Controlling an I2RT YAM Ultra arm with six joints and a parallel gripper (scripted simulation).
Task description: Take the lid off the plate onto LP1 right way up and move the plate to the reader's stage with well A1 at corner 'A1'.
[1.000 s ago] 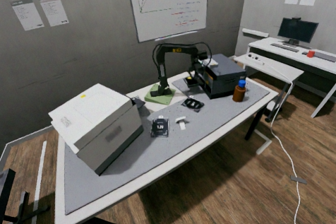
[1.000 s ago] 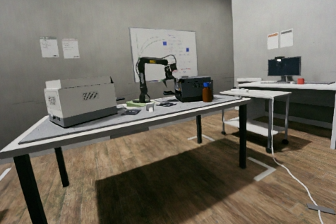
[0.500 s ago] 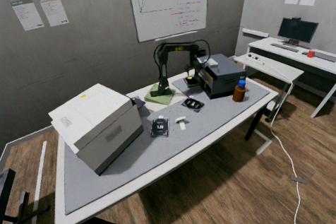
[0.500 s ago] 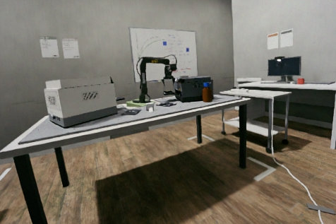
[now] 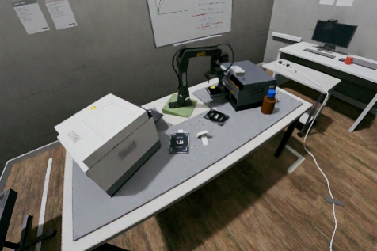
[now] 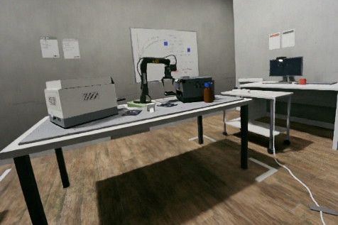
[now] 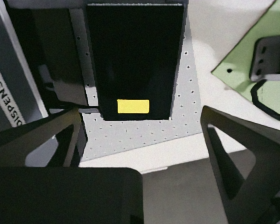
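The black lid lies 80 mm below my hand. From my hand the other things lie so: plate: 80 mm below; brown capped bottle: 310 mm ahead, 300 mm to the left, 60 mm below.
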